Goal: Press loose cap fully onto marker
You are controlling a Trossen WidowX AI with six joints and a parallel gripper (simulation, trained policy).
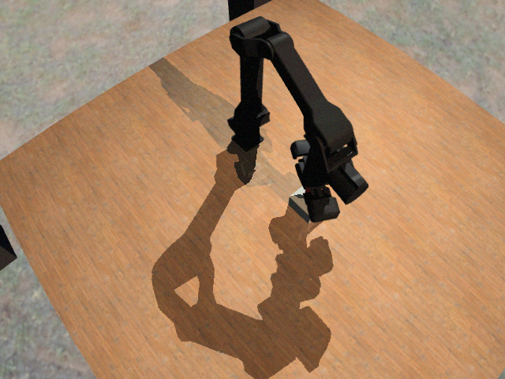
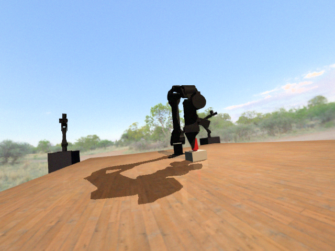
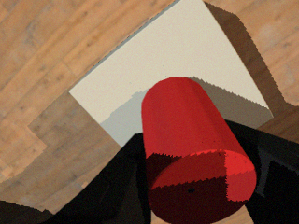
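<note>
My gripper tip is 1 cm below the red cap. Round my gripper tip: pale holder block: 4 cm below, 1 cm to the left.
</note>
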